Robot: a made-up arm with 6 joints. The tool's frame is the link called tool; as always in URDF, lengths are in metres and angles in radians. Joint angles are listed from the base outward.
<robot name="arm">
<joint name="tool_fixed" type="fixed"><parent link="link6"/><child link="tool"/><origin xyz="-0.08 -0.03 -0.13" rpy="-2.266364 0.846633 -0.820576"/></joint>
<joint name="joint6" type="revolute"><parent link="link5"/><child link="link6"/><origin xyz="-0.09 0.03 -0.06"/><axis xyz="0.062 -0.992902 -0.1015"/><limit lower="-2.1" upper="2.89"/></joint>
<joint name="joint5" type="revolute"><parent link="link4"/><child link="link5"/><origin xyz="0.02 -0.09 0.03"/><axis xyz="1 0 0"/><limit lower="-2.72" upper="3.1"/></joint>
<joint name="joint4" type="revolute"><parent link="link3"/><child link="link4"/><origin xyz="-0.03 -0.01 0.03"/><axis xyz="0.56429 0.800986 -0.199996"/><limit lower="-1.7" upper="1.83"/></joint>
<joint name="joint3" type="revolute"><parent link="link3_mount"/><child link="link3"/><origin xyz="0.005 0.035 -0.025"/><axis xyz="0 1 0"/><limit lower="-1.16" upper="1.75"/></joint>
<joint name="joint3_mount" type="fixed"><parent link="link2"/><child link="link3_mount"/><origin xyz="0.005 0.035 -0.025"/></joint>
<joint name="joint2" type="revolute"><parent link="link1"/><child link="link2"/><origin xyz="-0.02 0 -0.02"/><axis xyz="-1 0 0"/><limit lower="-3.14" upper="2.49"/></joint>
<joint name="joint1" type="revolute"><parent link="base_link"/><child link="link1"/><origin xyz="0.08 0.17 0.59"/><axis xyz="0 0 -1"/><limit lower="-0.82" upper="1.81"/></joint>
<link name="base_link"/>
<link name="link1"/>
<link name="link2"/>
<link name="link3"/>
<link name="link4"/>
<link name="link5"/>
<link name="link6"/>
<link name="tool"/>
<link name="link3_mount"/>
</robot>
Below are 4 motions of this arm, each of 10 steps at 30 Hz.
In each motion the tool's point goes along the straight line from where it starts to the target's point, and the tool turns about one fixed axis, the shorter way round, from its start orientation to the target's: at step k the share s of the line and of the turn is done. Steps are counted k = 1, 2, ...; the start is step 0. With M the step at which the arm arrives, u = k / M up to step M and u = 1 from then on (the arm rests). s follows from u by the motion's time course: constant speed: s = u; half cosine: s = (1 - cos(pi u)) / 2; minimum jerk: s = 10 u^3 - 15 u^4 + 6 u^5.
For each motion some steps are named. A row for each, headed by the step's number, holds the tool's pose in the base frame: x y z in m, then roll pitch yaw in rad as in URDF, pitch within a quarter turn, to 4 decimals.
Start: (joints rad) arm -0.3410 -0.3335 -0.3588 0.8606 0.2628 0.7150
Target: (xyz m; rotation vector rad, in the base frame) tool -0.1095 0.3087 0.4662 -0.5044 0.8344 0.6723
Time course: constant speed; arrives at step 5
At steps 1, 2, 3, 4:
1: -0.1154 0.2857 0.4516 -0.3822 0.9494 0.5687
2: -0.1139 0.2915 0.4552 -0.3478 0.9455 0.5782
3: -0.1125 0.2972 0.4589 -0.3138 0.9414 0.5875
4: -0.1110 0.3030 0.4625 -0.2799 0.9371 0.5964

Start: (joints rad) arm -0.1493 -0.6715 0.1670 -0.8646 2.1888 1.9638
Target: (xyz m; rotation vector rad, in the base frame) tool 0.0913 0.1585 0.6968 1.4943 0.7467 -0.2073
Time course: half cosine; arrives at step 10
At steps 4, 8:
4: 0.0749 0.1782 0.7030 1.3917 0.5170 0.2357
8: 0.0889 0.1614 0.6977 1.6416 0.5881 0.3667

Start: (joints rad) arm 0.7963 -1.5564 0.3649 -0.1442 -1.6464 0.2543
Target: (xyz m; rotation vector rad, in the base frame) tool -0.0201 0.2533 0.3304 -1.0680 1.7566 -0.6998
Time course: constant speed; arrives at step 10
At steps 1, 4, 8, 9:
1: -0.0540 0.2002 0.3351 -2.1372 0.5251 -1.3439
4: -0.0427 0.2179 0.3335 -2.1062 0.4897 -1.4897
8: -0.0276 0.2415 0.3314 -2.0575 0.4494 -1.6822
9: -0.0239 0.2474 0.3309 -2.0442 0.4406 -1.7301

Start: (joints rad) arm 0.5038 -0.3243 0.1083 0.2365 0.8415 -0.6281
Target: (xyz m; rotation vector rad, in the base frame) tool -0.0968 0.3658 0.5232 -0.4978 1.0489 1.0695
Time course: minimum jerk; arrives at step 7
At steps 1, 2, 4, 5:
1: -0.1092 0.3498 0.5798 0.3183 0.7416 1.4607
2: -0.1077 0.3518 0.5727 0.3181 0.7832 1.4523
4: -0.1015 0.3598 0.5445 0.3110 0.9498 1.4135
5: -0.0986 0.3634 0.5316 0.3029 1.0260 1.3916

